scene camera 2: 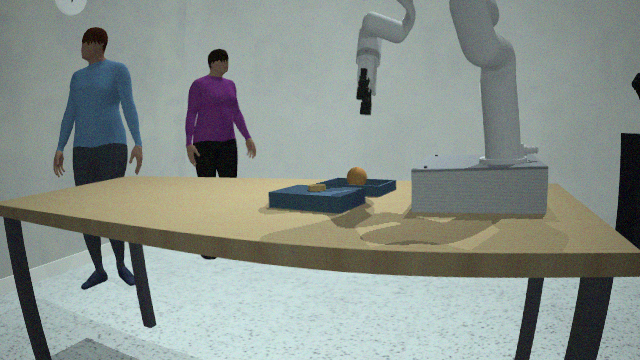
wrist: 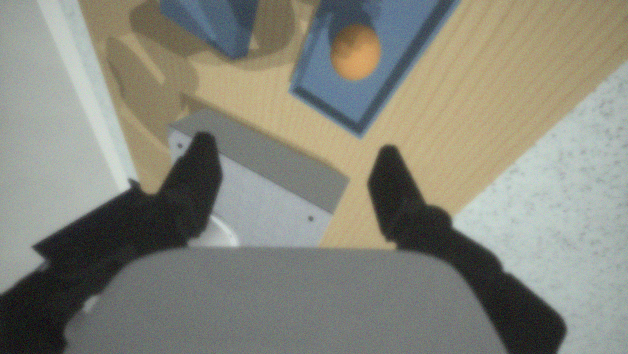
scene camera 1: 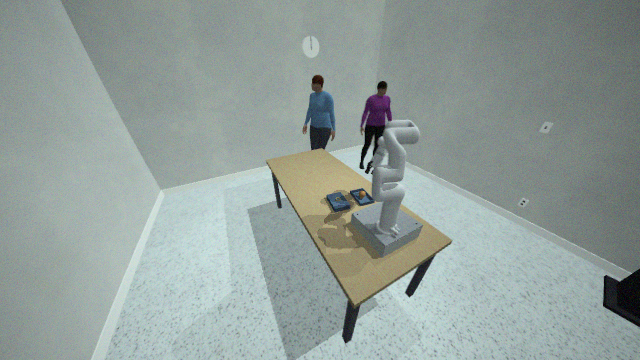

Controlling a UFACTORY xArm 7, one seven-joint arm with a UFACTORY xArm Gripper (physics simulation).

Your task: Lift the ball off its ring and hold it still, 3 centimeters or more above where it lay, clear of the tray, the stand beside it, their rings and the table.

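Where they show: gripper, fingertip midpoint: (scene camera 2: 363, 107) (wrist: 299, 159) (scene camera 1: 369, 173); arm's base, origin of the base link: (scene camera 2: 503, 161) (wrist: 216, 231) (scene camera 1: 386, 227).
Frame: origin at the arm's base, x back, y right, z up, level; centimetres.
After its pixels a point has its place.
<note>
The orange ball (scene camera 1: 362, 194) @[x -37.8, y 18.2, z -5.1 cm] (scene camera 2: 357, 176) @[x -38.9, y 17.0, z -5.8 cm] (wrist: 355, 52) @[x -40.2, y 20.4, z -3.6 cm] rests in the blue walled tray (scene camera 1: 368, 203) @[x -30.0, y 17.8, z -9.3 cm] (scene camera 2: 382, 188) @[x -31.6, y 12.9, z -8.4 cm] (wrist: 357, 107) @[x -32.2, y 21.2, z -10.1 cm]; its ring is hidden under it. The blue stand (scene camera 1: 341, 206) @[x -37.5, y -4.7, z -6.7 cm] (scene camera 2: 315, 202) @[x -44.2, y -8.8, z -8.3 cm] (wrist: 215, 25) @[x -38.5, y -0.4, z -6.7 cm] is beside the tray, with a tan ring (scene camera 1: 338, 199) @[x -45.7, y -1.0, z -6.7 cm] (scene camera 2: 317, 188) @[x -45.0, y -3.5, z -6.0 cm] on top. My gripper (scene camera 1: 369, 168) @[x -37.5, y 22.5, z 13.4 cm] (scene camera 2: 365, 111) @[x -37.5, y 22.5, z 13.4 cm] (wrist: 299, 159) @[x -37.5, y 22.5, z 13.4 cm] is open, with nothing between its fingers. In scene camera 2 it appears well above the ball and tray. In the wrist view the ball lies beyond the fingertips, towards the top and right of centre.
The wooden table (scene camera 1: 305, 172) @[x -106.2, y 2.8, z -10.4 cm] (scene camera 2: 175, 210) @[x -78.9, y -13.4, z -10.3 cm] (wrist: 475, 75) @[x -39.8, y 33.3, z -10.3 cm] bears the tray, the stand and the grey robot base block (scene camera 1: 390, 242) @[x 8.7, y -7.6, z 0.2 cm] (scene camera 2: 480, 192) @[x -7.3, y -10.0, z -5.8 cm] (wrist: 270, 172) @[x -20.6, y 11.6, z -2.5 cm]. The block is close to the tray. A person in blue (scene camera 1: 320, 110) (scene camera 2: 100, 105) and one in purple (scene camera 1: 377, 111) (scene camera 2: 214, 110) stand beyond the table.
</note>
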